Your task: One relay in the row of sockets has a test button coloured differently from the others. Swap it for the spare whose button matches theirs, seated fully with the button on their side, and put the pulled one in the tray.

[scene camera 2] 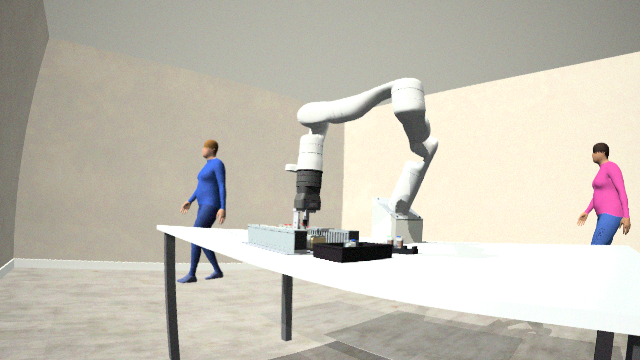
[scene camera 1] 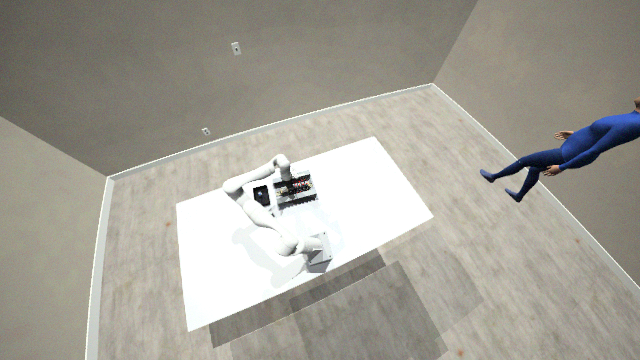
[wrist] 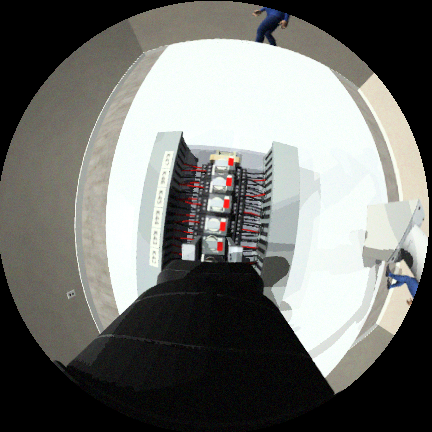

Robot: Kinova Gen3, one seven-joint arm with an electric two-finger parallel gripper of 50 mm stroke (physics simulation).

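Frame: origin at the arm's base, x right, y ahead, z up, level; metres.
Seen in the pictures: gripper, fingertip midpoint: (scene camera 1: 292,186) (wrist: 213,244); arm's base at its link origin: (scene camera 2: 397,209) (scene camera 1: 315,245).
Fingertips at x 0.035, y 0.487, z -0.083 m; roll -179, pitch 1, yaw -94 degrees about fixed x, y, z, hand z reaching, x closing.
Offsets run from my fingertips to a thing's top centre.
A row of relays runs between two grey wire ducts. In the wrist view the relays at K47 {dx +0.106, dy -0.017, dz +0.014 m} (wrist: 225,164), K46 {dx +0.079, dy -0.013, dz +0.014 m} (wrist: 221,183), K45 {dx +0.052, dy -0.009, dz +0.014 m} (wrist: 219,204), K44 {dx +0.025, dy -0.004, dz +0.015 m} (wrist: 215,225) and K43 {dx +0.003, dy +0.000, dz +0.021 m} (wrist: 213,245) show red buttons on the right. My gripper (scene camera 2: 301,222) (wrist: 213,244) is low over the near end of the row, by label K42, shut on a relay {dx -0.029, dy +0.003, dz +0.014 m} (wrist: 210,258). That relay is mostly hidden; its button and how deep it sits cannot be told. The black tray {dx -0.249, dy +0.044, dz -0.020 m} (scene camera 1: 261,202) (scene camera 2: 352,253) holds a relay {dx -0.252, dy +0.058, dz -0.008 m} (scene camera 2: 353,243) with blue on top. Two spares {dx -0.234, dy -0.139, dz -0.007 m} (scene camera 2: 390,241) {dx -0.266, dy -0.141, dz -0.007 m} (scene camera 2: 399,241) stand in a black holder {dx -0.266, dy -0.141, dz -0.032 m} (scene camera 2: 411,250).
The grey ducts {dx +0.021, dy +0.086, dz +0.008 m} (scene camera 2: 272,238) (wrist: 159,200) {dx -0.005, dy -0.091, dz +0.008 m} (wrist: 283,192) stand close on both sides of the row, with red and black wires between. The tray lies beside the panel's near end. A person in blue (scene camera 1: 595,137) (scene camera 2: 207,185) and one in pink (scene camera 2: 608,185) stand away from the table.
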